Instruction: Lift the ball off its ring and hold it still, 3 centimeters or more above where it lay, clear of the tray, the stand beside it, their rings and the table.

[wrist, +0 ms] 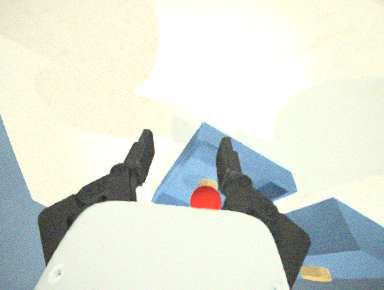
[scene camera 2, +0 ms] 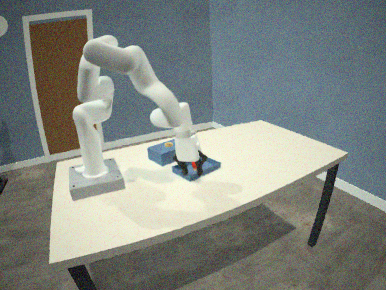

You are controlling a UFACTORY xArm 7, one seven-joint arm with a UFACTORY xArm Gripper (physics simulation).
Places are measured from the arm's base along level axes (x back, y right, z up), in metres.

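Pixels of known places: gripper, between the fingertips: [wrist: 186, 144] [scene camera 2: 193, 174]; arm's base, origin of its link: [scene camera 2: 95, 172].
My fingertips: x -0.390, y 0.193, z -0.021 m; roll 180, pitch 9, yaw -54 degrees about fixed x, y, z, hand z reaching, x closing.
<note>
Ahead of a thing's pixels: the offset from my fingertips to its top centre. "spot": to the spot under its first point. Level surfaces: height alone.
The red ball @(dx -0.065, dy -0.089, dz +0.022 m) [scene camera 2: 194, 165] [wrist: 205, 198] shows over the blue tray [scene camera 2: 213, 164] [wrist: 256, 156]. A bit of its tan ring @(spot: dx -0.055, dy -0.079, dz -0.022 m) [wrist: 207, 183] shows right beside it in the wrist view; the rest of the ring is hidden, as is the ball's underside. My gripper [scene camera 2: 193, 175] [wrist: 186, 144] points down into the tray, its black fingers partly closed but still wide apart. In the wrist view the ball appears nearer the right finger, with a visible gap to the left finger. I see no grip on it.
The blue stand [scene camera 2: 159, 154] [wrist: 320, 225] is close beside the tray, with its own tan ring @(spot: dx -0.024, dy -0.306, dz +0.033 m) [scene camera 2: 169, 144] [wrist: 316, 273] on top. The arm's grey base [scene camera 2: 97, 188] is at the left of the cream table @(dz -0.033 m) [scene camera 2: 280, 150].
</note>
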